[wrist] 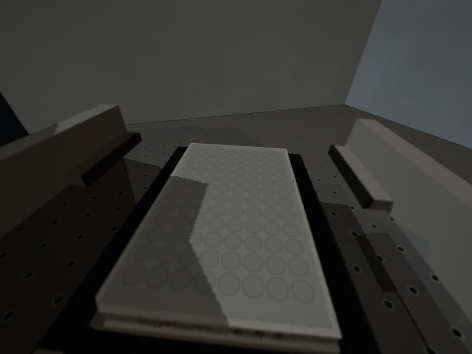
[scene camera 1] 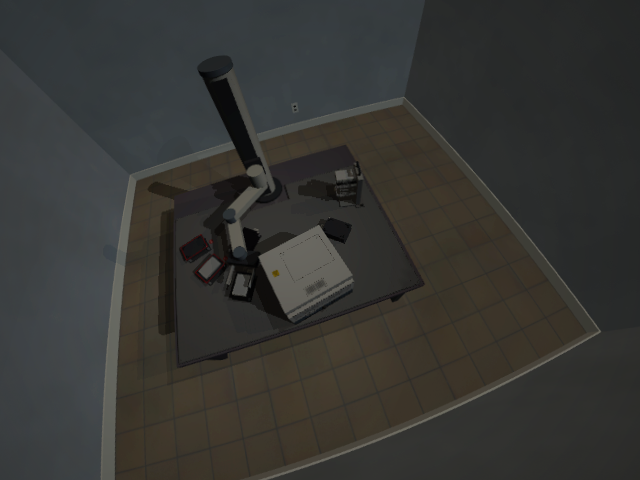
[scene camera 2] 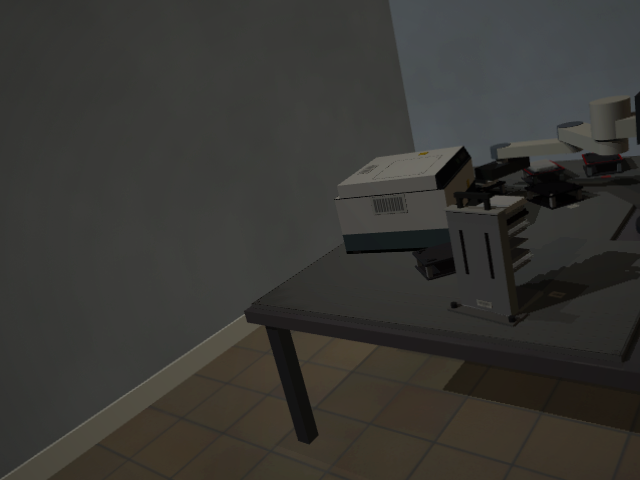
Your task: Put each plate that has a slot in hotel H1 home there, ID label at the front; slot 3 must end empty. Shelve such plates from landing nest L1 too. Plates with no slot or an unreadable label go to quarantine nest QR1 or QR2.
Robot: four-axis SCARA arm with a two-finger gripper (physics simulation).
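Where they show: gripper, between the fingertips: (wrist: 233, 129) (scene camera 1: 238, 286); arm's base, origin of its link: (scene camera 1: 266, 190).
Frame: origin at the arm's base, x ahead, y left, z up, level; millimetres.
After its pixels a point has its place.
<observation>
A white plate (scene camera 1: 240, 287) @[x 735, y -283, z 77 mm] (wrist: 240, 235) @[x 690, y -271, z 77 mm] lies flat on the black landing nest L1 (wrist: 331, 262) @[x 670, y -312, z 63 mm]. My gripper (scene camera 1: 239, 279) @[x 737, y -283, z 109 mm] (wrist: 233, 129) @[x 737, y -283, z 109 mm] is partly open, with one finger on each side of the plate and a gap on both sides. The plate's front edge shows low in the wrist view, but its label is not readable. Hotel H1 (scene camera 1: 359, 192) @[x 390, y 592, z 149 mm] (scene camera 2: 478, 253) @[x 319, y 620, z 168 mm] stands upright with several shelf edges showing; its slot contents are unclear. A red-rimmed quarantine nest holds a white plate (scene camera 1: 209, 268) @[x 551, y -458, z 77 mm] (scene camera 2: 542, 166) @[x 523, y -423, z 77 mm]. The other red-rimmed nest (scene camera 1: 194, 248) @[x 361, y -557, z 62 mm] (scene camera 2: 602, 159) @[x 336, y -522, z 63 mm] looks dark, with no white plate visible.
A large white instrument (scene camera 1: 305, 268) @[x 822, y 115, z 259 mm] (scene camera 2: 392, 206) @[x 753, y 288, z 171 mm] stands close to L1. A black nest (scene camera 1: 337, 229) @[x 555, y 379, z 63 mm] (scene camera 2: 434, 261) @[x 537, y 454, z 63 mm] sits between it and the hotel. Another black nest (scene camera 1: 251, 238) @[x 424, y -167, z 63 mm] (scene camera 2: 553, 192) @[x 396, y -140, z 63 mm] is beside the arm. Everything stands on the dark table (scene camera 1: 206, 330) @[x 900, y -545, z 13 mm] (scene camera 2: 336, 294) @[x 787, y 611, z 13 mm].
</observation>
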